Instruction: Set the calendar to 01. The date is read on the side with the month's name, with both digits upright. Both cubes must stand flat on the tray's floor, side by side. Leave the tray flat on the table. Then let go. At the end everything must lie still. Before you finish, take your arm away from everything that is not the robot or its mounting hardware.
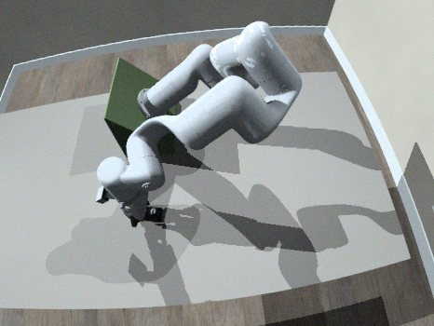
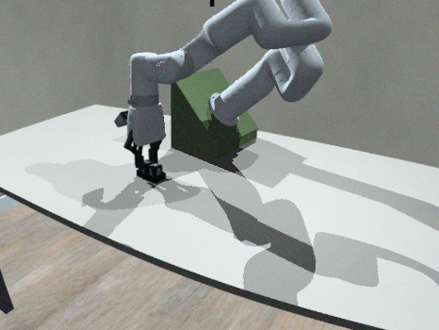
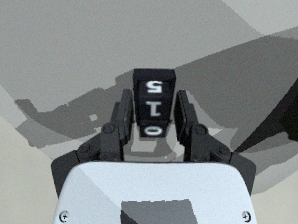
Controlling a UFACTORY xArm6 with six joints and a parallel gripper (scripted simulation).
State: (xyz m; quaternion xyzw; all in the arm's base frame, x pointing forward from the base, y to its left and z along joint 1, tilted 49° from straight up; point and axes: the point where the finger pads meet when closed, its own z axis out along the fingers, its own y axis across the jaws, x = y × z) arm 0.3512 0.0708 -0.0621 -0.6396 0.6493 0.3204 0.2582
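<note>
Now: hand 40 mm above the black tray and 20 mm to the right of it. Round my hand: black cube 30 mm to the left, 20 mm below.
</note>
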